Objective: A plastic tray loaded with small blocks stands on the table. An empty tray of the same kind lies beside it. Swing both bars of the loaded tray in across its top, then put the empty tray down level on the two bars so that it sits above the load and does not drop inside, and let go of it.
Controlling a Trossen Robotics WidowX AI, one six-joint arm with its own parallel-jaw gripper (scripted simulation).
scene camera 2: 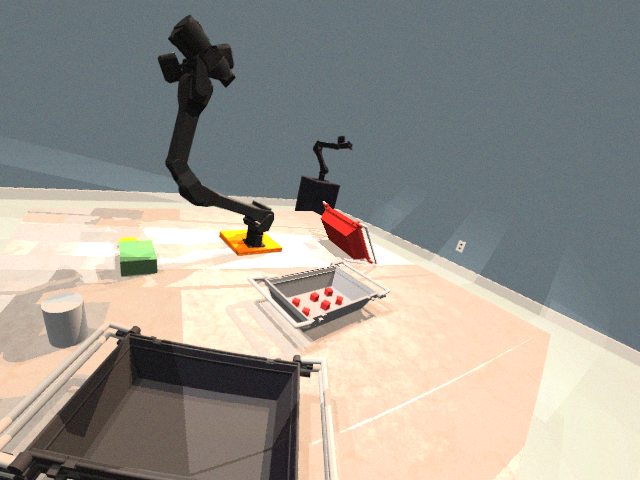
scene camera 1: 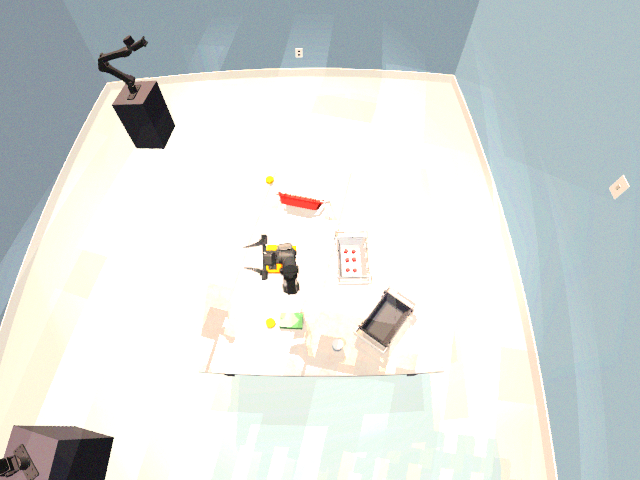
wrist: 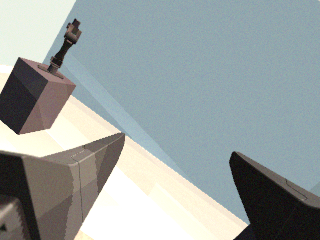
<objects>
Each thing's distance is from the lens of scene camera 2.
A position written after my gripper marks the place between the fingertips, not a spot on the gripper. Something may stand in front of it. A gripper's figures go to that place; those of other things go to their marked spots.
my gripper [scene camera 2: 187,60]: 90 cm
red tray [scene camera 2: 345,233]: 96 cm
</objects>
